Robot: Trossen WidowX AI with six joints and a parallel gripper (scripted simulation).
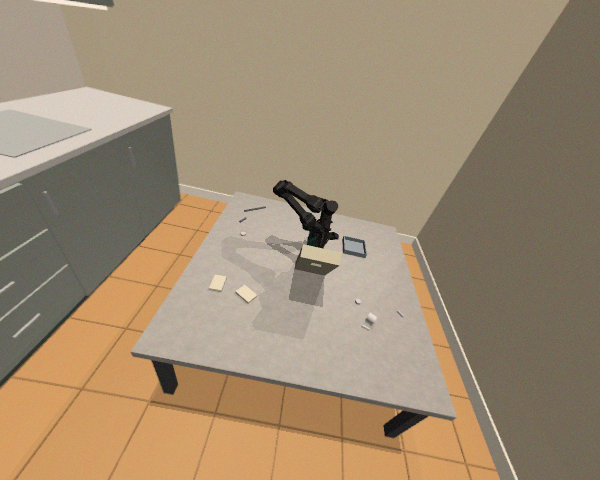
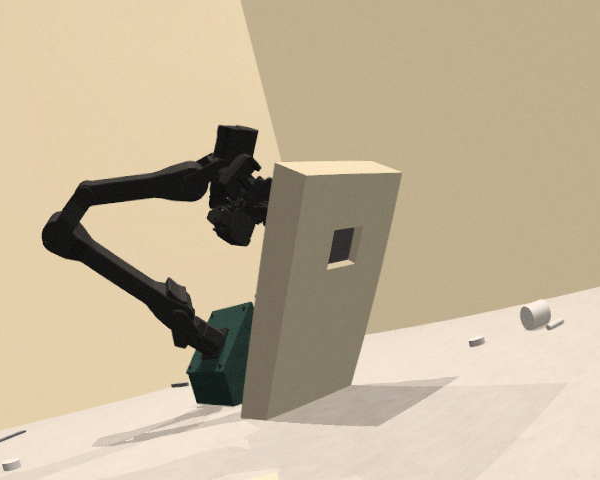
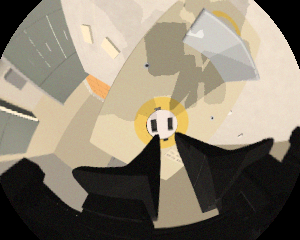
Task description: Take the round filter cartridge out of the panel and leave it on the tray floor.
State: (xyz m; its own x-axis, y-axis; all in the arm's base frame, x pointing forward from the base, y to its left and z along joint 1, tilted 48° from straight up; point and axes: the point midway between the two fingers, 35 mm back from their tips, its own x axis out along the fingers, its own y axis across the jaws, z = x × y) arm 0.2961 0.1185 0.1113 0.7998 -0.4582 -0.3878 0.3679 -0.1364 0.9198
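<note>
Right now the round grey filter cartridge is 4 cm ahead of my gripper tip and 3 cm below it. From my gripper tip the other things lie so: dark tray (38 cm behind, 29 cm to the left, 25 cm below); then service panel (1 cm behind, 10 cm below).
</note>
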